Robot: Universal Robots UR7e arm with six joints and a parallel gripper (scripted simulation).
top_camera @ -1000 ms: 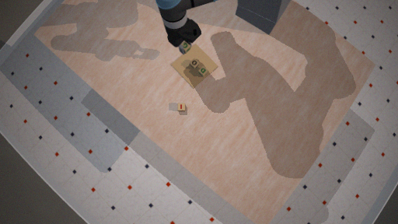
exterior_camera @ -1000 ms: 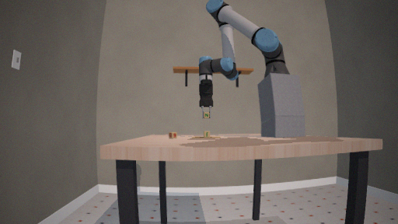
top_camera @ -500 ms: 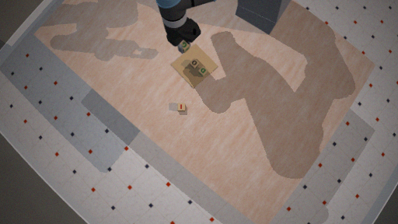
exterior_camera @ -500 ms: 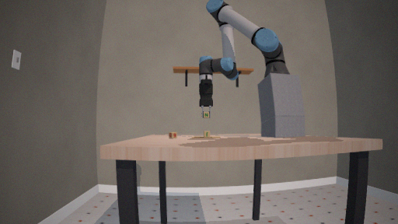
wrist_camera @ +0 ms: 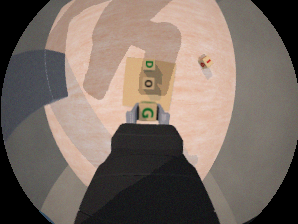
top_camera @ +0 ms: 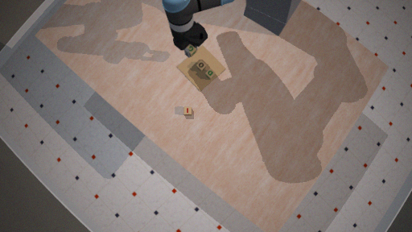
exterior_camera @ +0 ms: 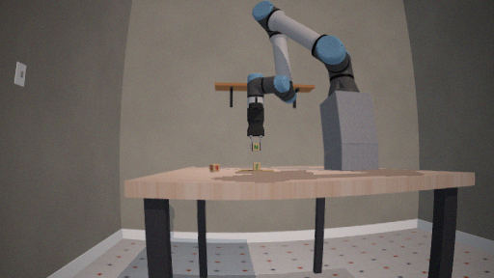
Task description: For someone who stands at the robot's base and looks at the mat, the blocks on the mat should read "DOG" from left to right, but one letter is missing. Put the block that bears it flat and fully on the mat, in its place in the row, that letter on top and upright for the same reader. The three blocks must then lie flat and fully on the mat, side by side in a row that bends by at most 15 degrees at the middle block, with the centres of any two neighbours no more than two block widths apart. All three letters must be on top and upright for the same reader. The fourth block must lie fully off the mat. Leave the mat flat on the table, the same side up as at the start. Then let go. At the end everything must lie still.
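The mat lies 10 mm ahead of my hand, 50 mm to the left of it and 100 mm below it.
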